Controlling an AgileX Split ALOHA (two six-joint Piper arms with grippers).
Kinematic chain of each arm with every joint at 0, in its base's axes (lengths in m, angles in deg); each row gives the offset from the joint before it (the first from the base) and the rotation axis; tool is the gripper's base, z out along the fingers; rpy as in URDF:
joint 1: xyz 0 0 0.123 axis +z
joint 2: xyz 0 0 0 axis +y
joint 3: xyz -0.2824 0 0.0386 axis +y
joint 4: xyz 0.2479 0 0.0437 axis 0.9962 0 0.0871
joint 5: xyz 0 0 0 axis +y
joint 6: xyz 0.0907 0 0.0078 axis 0.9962 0 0.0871
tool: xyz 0 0 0 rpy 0 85 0
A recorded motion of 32 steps. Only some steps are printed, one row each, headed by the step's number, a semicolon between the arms.
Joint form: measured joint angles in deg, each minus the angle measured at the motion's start. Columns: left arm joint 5, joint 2, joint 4, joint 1, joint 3, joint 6; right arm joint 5, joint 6, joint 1, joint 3, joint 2, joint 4.
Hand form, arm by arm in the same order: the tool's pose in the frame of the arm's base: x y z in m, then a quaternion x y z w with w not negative. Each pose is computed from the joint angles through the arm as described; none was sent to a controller.
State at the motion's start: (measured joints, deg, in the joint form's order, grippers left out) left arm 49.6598 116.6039 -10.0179 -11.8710 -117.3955 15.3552; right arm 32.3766 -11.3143 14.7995 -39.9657 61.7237 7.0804
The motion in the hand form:
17: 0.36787 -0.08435 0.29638 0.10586 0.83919 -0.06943 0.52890; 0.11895 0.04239 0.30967 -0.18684 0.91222 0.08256 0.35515
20: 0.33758 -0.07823 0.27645 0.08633 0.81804 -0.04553 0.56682; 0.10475 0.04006 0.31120 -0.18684 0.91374 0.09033 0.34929
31: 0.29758 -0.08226 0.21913 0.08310 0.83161 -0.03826 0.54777; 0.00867 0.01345 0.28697 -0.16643 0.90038 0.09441 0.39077
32: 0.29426 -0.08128 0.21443 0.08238 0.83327 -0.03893 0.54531; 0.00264 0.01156 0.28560 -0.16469 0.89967 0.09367 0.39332
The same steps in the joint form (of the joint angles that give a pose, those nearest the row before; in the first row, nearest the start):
17: -44.24 -23.71 -12.04 -0.55 50.02 7.30; 18.82 0.15 0.00 -0.24 -19.74 1.50
20: -57.40 -28.44 -12.89 -1.96 62.08 7.66; 22.29 0.50 0.00 0.01 -22.82 2.18
31: -69.41 -29.39 -11.80 -5.70 77.20 3.87; 37.20 5.58 0.00 6.97 -50.18 0.18
32: -70.21 -29.39 -10.81 -5.70 78.41 2.65; 38.57 5.97 0.00 6.97 -51.88 -0.07

